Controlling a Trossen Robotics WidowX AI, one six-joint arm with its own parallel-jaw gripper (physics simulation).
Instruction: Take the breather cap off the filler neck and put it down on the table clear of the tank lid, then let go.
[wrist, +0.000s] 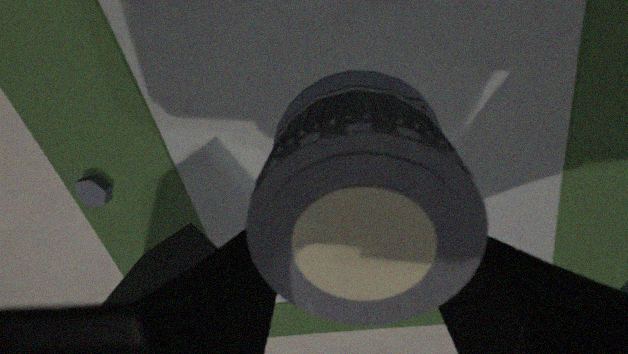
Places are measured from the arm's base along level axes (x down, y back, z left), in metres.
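Pixels of known places: gripper, between the fingertips: (347, 222).
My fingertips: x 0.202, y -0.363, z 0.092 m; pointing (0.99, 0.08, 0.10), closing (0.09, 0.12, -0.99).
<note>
Behind a point stands the place of what it marks.
The breather cap (364, 215) @(y -0.392, x 0.162, z 0.086 m), a grey round cap with a pale yellow disc on its top and a dark ribbed side, fills the middle of the wrist view. My gripper (347, 222) @(y -0.363, x 0.202, z 0.092 m) is shut on it, with one black finger against the left side of the cap and one against the right. The cap looks roughly upright over the tank lid. The tank lid (45, 75) @(y -0.420, x 0.207, z 0.176 m) is green, with a pale grey plate (525, 215) @(y -0.358, x 0.207, z 0.035 m) on it. The filler neck is hidden or cannot be told apart below the cap, so whether the cap still sits on it is unclear.
A grey hex bolt (93, 192) @(y -0.382, x 0.203, z 0.177 m) stands on the green strip at the left. A dark block (165, 265) @(y -0.363, x 0.186, z 0.149 m) is at the lower left, beside the left finger. The beige table (30, 225) @(y -0.360, x 0.222, z 0.232 m) shows beyond the lid's edge at the left and at the bottom. Shadows cross the plate.
</note>
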